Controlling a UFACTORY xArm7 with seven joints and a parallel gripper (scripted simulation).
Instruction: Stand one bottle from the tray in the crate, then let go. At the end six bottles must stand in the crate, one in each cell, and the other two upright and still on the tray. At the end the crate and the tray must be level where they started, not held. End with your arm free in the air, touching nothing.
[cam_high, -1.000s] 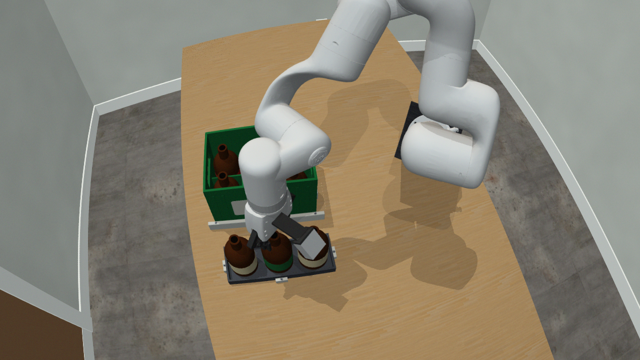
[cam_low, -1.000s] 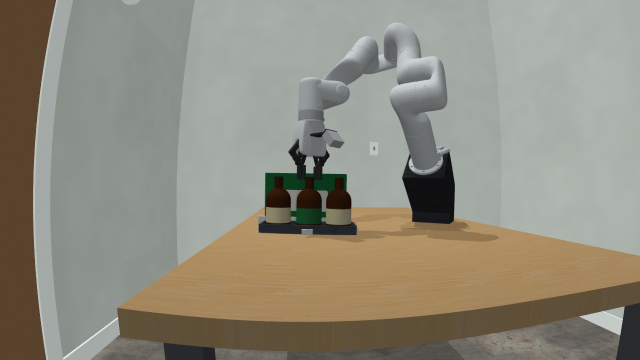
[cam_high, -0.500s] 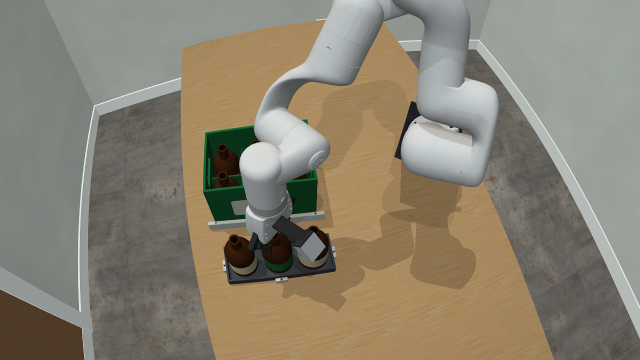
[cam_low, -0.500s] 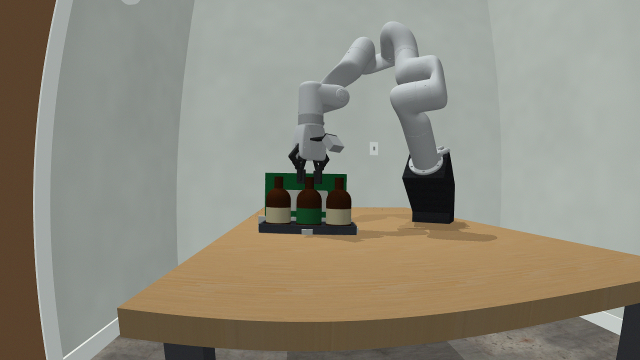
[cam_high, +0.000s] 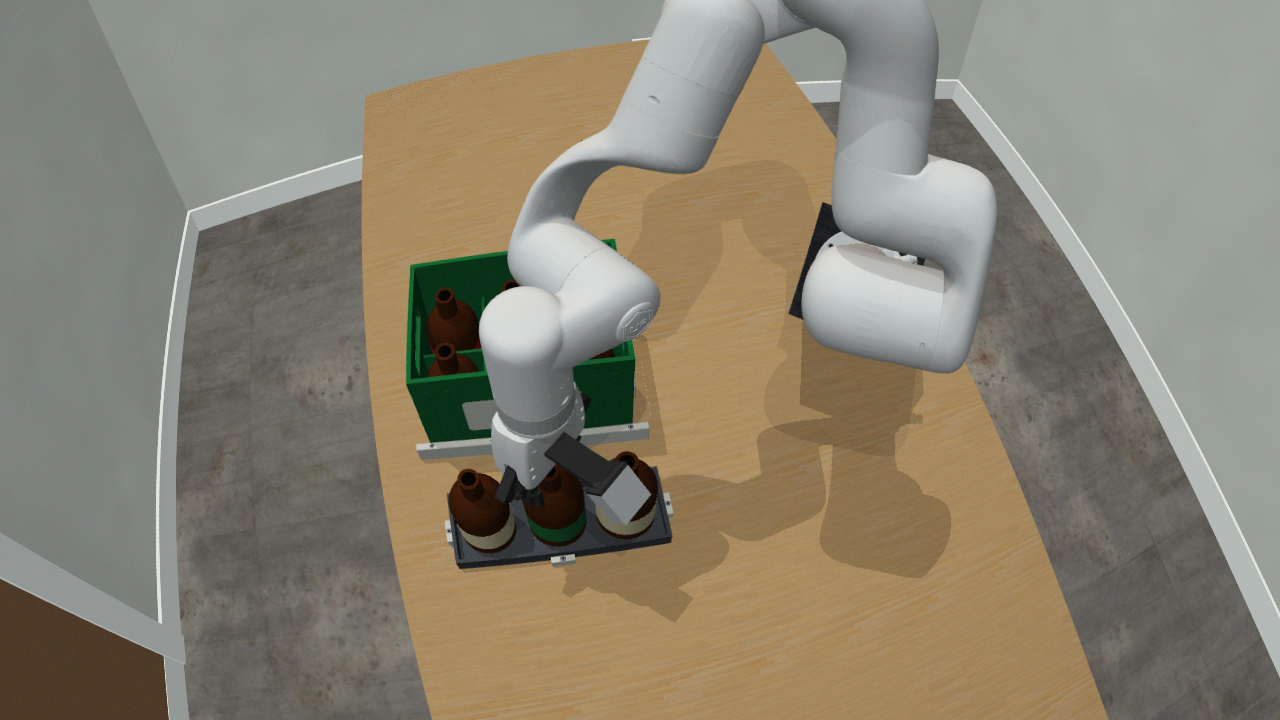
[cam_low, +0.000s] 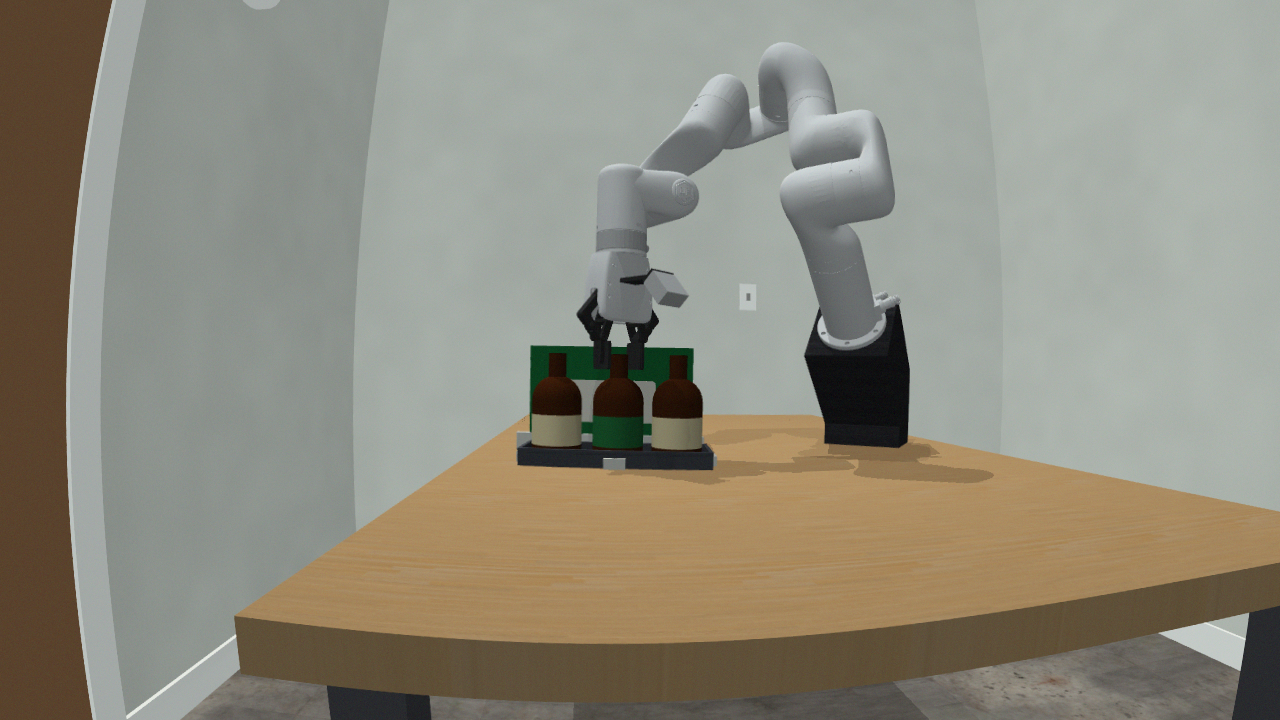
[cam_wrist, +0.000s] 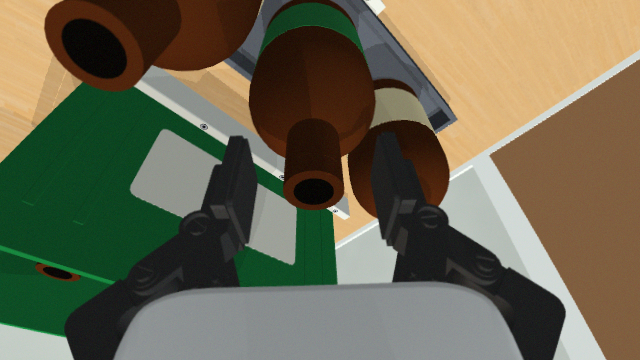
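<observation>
My gripper is now 7 cm above the green-label bottle. The rest, counted from my hand: dark tray (14 cm below); then green crate (21 cm to the right, 7 cm below, 5 cm ahead).
</observation>
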